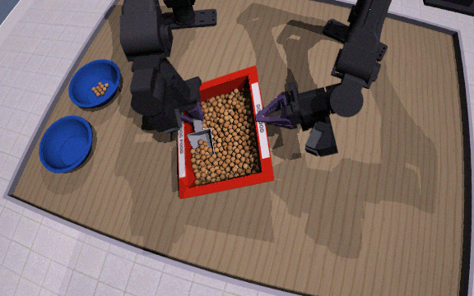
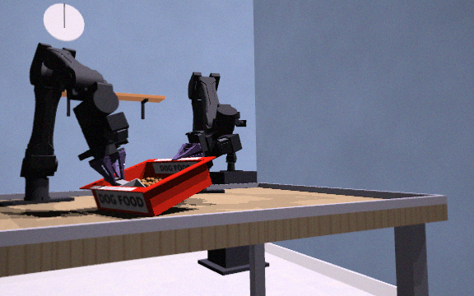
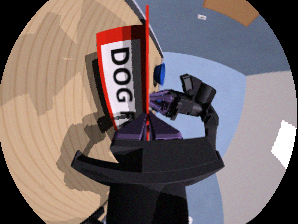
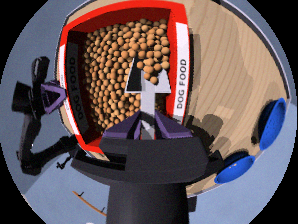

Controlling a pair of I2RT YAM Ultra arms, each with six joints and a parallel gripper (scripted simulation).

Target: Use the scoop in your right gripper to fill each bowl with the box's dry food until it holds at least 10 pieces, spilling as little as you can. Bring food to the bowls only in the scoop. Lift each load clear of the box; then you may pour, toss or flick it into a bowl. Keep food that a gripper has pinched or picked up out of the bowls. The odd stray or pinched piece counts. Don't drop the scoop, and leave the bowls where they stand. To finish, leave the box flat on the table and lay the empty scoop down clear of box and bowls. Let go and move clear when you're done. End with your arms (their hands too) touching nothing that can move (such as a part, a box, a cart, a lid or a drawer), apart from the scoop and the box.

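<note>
The grey scoop lies 4 cm ahead of my right hand, 2 cm to the left of it and 2 cm below it.
</note>
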